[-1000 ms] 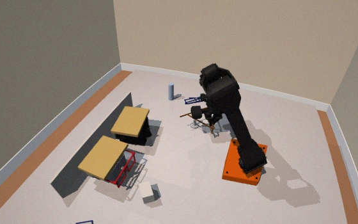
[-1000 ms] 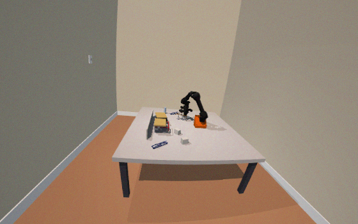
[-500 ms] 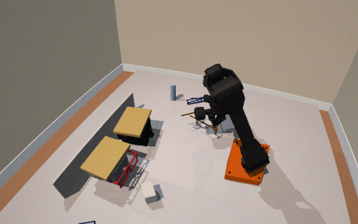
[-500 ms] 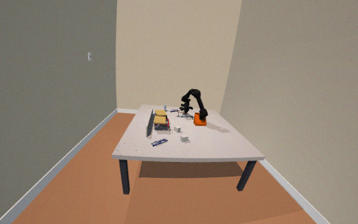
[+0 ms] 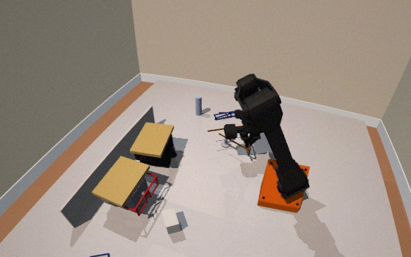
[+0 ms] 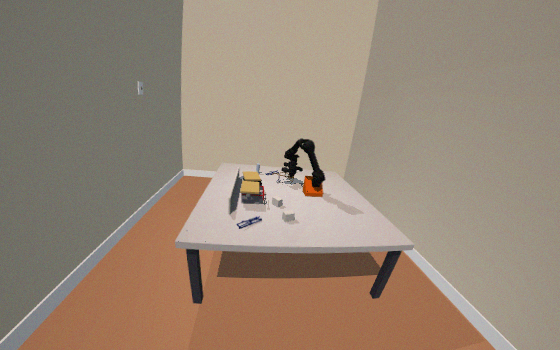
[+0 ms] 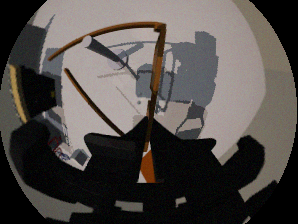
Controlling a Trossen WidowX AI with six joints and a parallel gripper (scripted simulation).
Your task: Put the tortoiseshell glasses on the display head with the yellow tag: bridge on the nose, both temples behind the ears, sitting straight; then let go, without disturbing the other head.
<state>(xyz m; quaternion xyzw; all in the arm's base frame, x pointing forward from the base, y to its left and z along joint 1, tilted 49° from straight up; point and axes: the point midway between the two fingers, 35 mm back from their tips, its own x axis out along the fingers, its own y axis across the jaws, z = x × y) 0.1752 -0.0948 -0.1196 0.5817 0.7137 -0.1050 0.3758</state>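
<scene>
The grey peg lies 10 cm ahead of my gripper tip, 5 cm to the right of it and 3 cm below it. Also, from my gripper tip: upright panel: 45 cm ahead, 23 cm to the left; pale blue cylinder: 29 cm ahead, 22 cm to the right, 1 cm below; tan display head: 31 cm ahead, 12 cm to the left.
</scene>
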